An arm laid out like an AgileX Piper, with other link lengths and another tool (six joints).
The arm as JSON. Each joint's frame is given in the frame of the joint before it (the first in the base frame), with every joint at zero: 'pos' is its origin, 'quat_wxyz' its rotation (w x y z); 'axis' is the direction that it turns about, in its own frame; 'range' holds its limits. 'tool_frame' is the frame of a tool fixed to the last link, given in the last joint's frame.
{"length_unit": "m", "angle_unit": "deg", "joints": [
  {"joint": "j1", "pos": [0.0, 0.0, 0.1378], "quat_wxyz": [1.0, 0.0, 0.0, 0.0], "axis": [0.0, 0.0, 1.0], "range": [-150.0, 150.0]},
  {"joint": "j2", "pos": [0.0, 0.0, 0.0], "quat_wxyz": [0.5, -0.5, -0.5, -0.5], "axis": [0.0, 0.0, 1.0], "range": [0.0, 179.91]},
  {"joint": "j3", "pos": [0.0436, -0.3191, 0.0], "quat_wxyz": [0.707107, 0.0, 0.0, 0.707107], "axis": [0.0, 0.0, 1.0], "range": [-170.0, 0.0]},
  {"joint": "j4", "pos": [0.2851, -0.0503, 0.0], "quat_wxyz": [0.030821, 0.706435, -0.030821, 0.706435], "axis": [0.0, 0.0, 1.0], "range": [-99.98, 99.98]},
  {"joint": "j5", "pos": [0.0, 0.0, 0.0], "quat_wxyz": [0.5, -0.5, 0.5, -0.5], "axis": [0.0, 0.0, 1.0], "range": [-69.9, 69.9]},
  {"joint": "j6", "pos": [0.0, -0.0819, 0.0], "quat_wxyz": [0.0, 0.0, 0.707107, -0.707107], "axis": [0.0, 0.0, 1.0], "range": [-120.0, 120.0]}
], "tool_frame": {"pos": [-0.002, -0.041, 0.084], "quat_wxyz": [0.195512, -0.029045, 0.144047, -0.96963]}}
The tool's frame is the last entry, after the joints.
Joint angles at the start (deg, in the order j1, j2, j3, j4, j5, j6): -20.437, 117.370, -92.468, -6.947, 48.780, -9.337
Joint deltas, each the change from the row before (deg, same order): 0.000, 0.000, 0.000, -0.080, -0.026, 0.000; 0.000, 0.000, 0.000, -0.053, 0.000, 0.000; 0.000, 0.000, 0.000, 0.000, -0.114, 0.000; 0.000, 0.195, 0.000, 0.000, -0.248, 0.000; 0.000, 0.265, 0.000, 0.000, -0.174, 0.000; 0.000, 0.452, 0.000, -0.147, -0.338, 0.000; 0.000, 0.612, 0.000, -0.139, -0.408, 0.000; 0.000, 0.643, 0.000, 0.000, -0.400, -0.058; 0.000, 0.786, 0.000, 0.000, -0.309, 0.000; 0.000, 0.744, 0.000, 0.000, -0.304, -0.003; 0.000, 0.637, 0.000, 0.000, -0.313, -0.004; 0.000, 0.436, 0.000, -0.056, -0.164, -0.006; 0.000, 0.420, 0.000, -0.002, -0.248, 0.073; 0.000, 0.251, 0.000, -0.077, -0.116, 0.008
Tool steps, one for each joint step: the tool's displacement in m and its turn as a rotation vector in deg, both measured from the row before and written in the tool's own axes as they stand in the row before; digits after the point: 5 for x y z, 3 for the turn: -0.00008, -0.00017, 0.00000, 0.052, -0.022, -0.062; 0.00000, -0.00013, -0.00001, 0.039, 0.001, -0.036; -0.00032, 0.00007, 0.00004, -0.027, -0.106, -0.032; -0.00012, -0.00027, 0.00169, -0.028, -0.042, -0.032; 0.00031, -0.00047, 0.00224, 0.000, 0.095, 0.003; 0.00042, -0.00112, 0.00382, 0.095, 0.128, -0.108; 0.00076, -0.00140, 0.00516, 0.095, 0.218, -0.092; 0.00097, -0.00116, 0.00543, 0.001, 0.268, -0.042; 0.00170, -0.00151, 0.00657, 0.042, 0.475, 0.067; 0.00161, -0.00143, 0.00622, 0.037, 0.439, 0.058; 0.00125, -0.00120, 0.00535, 0.019, 0.328, 0.034; 0.00101, -0.00098, 0.00363, 0.064, 0.274, -0.006; 0.00068, -0.00075, 0.00355, 0.004, 0.155, 0.081; 0.00053, -0.00065, 0.00209, 0.062, 0.137, -0.031
